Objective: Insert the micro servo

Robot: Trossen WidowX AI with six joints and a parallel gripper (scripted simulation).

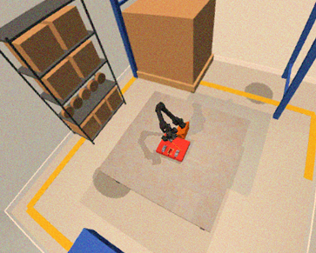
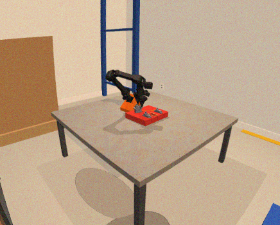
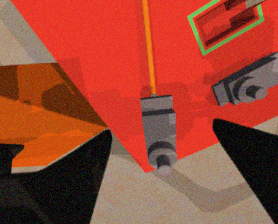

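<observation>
Right now my gripper tip is 90 mm above the red robot deck, 50 mm to the right of it and 10 mm short of it.
</observation>
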